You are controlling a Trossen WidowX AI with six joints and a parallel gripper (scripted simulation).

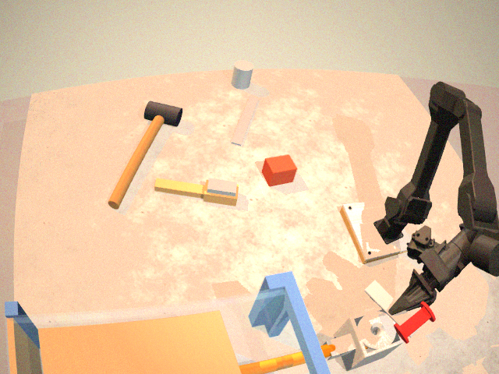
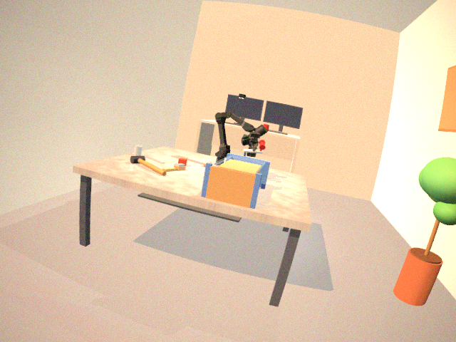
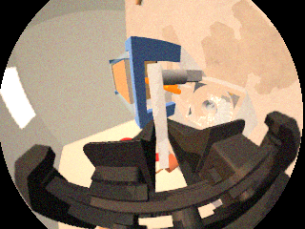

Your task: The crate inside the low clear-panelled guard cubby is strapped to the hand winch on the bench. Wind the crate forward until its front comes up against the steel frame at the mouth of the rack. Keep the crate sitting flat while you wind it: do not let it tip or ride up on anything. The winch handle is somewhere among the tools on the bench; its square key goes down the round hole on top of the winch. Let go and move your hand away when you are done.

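My gripper tip is now 5 cm to the right of the red knob and 4 cm below it. Also, from my gripper tip: crank handle 1 cm behind, 1 cm to the left, 1 cm above; then yellow hand tool 11 cm ahead, 46 cm to the right, 16 cm below; then hand winch 4 cm behind, 15 cm below.
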